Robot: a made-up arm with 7 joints.
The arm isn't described. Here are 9 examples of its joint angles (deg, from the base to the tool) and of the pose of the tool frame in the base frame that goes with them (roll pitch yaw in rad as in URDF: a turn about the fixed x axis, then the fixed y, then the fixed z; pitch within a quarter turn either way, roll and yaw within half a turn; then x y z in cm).
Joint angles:
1: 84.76 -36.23 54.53 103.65 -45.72 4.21 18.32
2: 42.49 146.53 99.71 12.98 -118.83 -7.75 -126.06
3: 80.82 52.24 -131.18 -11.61 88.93 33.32 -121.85
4: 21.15 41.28 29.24 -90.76 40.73 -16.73 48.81
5: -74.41 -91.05 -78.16 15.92 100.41 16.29 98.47
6: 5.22 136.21 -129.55 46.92 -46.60 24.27 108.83
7: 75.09 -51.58 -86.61 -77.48 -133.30 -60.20 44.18
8: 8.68 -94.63 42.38 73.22 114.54 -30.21 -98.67
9: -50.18 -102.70 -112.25 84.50 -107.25 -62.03 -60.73
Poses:
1: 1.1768 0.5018 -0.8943 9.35 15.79 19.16
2: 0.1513 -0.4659 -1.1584 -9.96 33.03 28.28
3: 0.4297 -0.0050 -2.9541 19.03 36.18 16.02
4: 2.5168 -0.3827 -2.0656 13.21 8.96 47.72
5: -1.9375 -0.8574 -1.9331 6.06 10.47 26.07
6: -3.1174 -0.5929 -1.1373 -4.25 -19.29 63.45
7: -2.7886 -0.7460 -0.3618 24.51 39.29 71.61
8: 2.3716 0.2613 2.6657 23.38 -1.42 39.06
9: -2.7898 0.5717 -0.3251 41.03 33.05 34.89
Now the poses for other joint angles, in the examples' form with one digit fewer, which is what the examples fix.
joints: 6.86 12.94 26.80 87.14 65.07 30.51 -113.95
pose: 1.742 -0.279 2.620 28.9 12.2 28.7
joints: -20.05 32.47 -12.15 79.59 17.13 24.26 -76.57
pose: 1.873 -0.489 2.072 -1.9 17.1 13.8
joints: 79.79 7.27 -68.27 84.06 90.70 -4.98 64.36
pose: -1.015 -0.535 0.529 29.0 44.0 43.9
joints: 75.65 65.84 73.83 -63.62 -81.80 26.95 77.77
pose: -1.036 0.258 1.917 -2.2 57.3 34.5
